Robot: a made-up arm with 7 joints.
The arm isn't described. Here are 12 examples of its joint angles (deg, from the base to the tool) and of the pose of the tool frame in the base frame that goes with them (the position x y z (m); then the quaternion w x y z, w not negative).
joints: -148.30 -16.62 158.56 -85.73 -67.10 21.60 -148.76
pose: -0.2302 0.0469 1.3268 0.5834 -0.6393 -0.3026 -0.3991
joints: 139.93 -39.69 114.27 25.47 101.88 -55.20 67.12
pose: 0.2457 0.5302 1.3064 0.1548 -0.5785 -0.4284 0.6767
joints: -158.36 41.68 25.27 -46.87 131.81 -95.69 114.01
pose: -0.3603 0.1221 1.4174 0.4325 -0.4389 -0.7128 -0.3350
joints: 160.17 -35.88 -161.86 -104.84 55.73 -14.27 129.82
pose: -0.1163 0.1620 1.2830 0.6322 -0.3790 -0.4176 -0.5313
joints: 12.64 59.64 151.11 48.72 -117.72 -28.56 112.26
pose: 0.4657 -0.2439 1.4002 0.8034 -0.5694 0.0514 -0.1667
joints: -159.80 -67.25 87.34 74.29 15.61 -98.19 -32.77
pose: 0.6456 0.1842 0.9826 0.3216 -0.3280 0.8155 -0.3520
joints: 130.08 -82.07 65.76 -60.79 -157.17 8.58 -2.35
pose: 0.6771 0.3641 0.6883 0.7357 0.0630 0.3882 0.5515
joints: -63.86 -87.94 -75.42 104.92 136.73 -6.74 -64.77
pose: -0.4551 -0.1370 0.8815 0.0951 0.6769 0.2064 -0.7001
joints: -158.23 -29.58 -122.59 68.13 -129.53 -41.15 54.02
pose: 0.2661 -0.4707 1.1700 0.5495 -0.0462 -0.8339 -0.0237
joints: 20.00 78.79 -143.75 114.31 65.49 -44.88 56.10
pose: 0.3007 0.0206 1.1239 0.2060 -0.0142 0.5482 -0.8104
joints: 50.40 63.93 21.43 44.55 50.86 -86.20 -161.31
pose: 0.4450 -0.6999 0.7842 0.0859 -0.7344 0.5576 -0.3773
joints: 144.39 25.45 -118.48 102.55 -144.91 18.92 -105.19
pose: 0.2170 -0.3082 1.1914 0.8369 -0.1250 0.1740 0.5037
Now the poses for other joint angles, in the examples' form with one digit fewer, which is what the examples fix.
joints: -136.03 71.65 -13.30 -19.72 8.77 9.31 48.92
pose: -0.520 0.592 1.152 0.411 -0.177 0.020 -0.894
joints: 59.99 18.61 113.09 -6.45 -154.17 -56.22 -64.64
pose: 0.105 -0.264 1.594 0.274 0.182 0.485 -0.810
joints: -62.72 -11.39 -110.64 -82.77 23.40 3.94 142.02
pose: 0.406 -0.212 1.304 0.413 0.456 -0.481 0.625
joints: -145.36 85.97 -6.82 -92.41 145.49 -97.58 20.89
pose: -0.353 0.334 1.091 0.142 0.683 0.611 -0.374
